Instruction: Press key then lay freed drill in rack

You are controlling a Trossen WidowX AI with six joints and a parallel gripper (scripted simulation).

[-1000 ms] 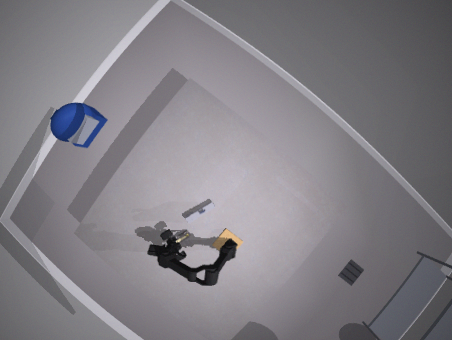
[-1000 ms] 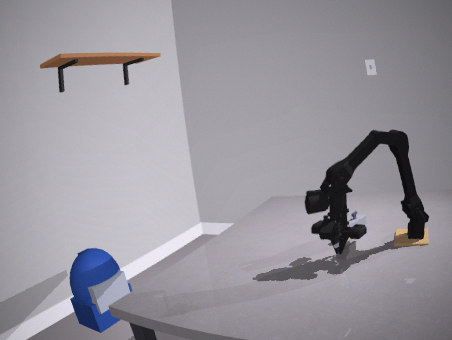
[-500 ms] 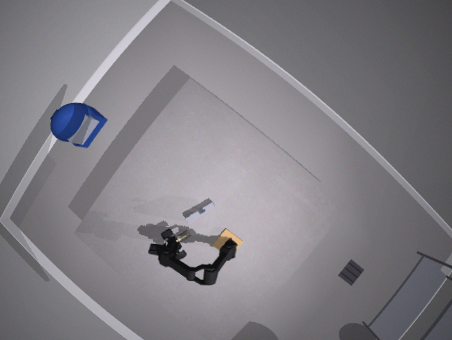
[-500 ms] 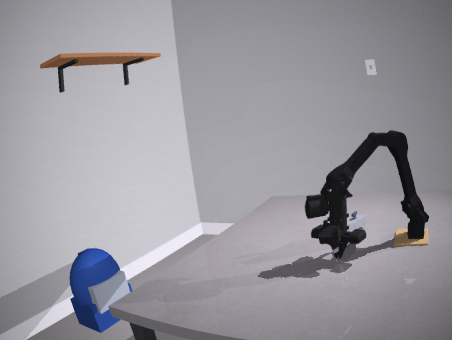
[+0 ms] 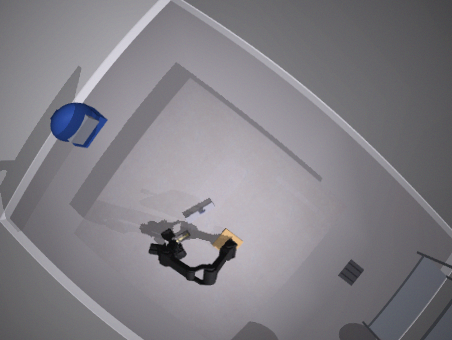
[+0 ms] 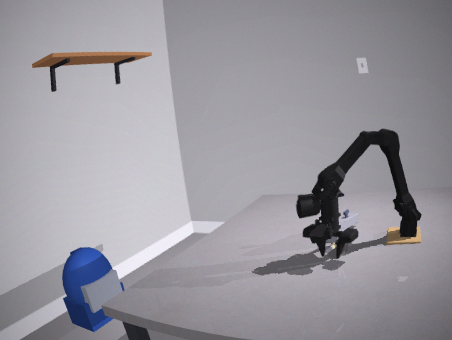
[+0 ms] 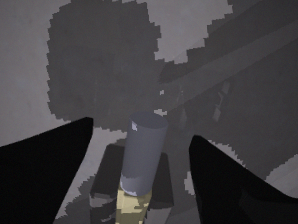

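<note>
Now: gripper tip 40 mm to the left of the drill, 30 mm below it and 10 mm past it. Round my gripper tip: blue key (250 mm to the right, 40 mm above); pale fixture (230 mm to the right, 20 mm above, 10 mm ahead); rack (50 mm to the right, 20 mm behind, 10 mm above).
</note>
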